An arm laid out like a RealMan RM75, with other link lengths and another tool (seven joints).
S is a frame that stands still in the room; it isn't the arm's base.
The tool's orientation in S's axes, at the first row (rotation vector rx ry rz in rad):
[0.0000 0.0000 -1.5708]
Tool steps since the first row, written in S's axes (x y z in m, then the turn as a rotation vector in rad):
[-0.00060 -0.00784 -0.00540 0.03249 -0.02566 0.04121]
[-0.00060 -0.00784 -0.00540 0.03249 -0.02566 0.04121]
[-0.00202 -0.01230 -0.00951 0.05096 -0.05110 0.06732]
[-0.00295 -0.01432 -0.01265 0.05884 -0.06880 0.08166]
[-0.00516 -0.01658 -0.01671 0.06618 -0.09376 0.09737]
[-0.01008 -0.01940 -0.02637 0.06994 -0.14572 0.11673]
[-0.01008 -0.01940 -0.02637 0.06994 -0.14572 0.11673]
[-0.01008 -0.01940 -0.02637 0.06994 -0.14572 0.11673]
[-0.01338 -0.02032 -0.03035 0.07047 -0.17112 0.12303]
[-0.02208 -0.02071 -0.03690 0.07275 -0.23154 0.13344]
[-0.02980 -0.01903 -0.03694 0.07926 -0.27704 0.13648]
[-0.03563 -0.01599 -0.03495 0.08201 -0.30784 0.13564]
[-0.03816 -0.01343 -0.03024 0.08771 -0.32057 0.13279]
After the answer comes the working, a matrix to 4 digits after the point.
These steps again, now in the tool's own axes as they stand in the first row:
[0.00784 -0.00060 -0.00540 0.02566 0.03249 0.04121]
[0.00784 -0.00060 -0.00540 0.02566 0.03249 0.04121]
[0.01230 -0.00202 -0.00951 0.05110 0.05096 0.06732]
[0.01432 -0.00295 -0.01265 0.06880 0.05884 0.08166]
[0.01658 -0.00516 -0.01671 0.09376 0.06618 0.09737]
[0.01940 -0.01008 -0.02637 0.14572 0.06994 0.11673]
[0.01940 -0.01008 -0.02637 0.14572 0.06994 0.11673]
[0.01940 -0.01008 -0.02637 0.14572 0.06994 0.11673]
[0.02032 -0.01338 -0.03035 0.17112 0.07047 0.12303]
[0.02071 -0.02208 -0.03690 0.23154 0.07275 0.13344]
[0.01903 -0.02980 -0.03694 0.27704 0.07926 0.13648]
[0.01599 -0.03563 -0.03495 0.30784 0.08201 0.13564]
[0.01343 -0.03816 -0.03024 0.32057 0.08771 0.13279]

The tool's axes in the first row as the columns of a matrix, in S's axes (rounded; the answer above uses it unrounded):
[0.0000 1.0000 0.0000]
[-1.0000 0.0000 0.0000]
[0.0000 0.0000 1.0000]

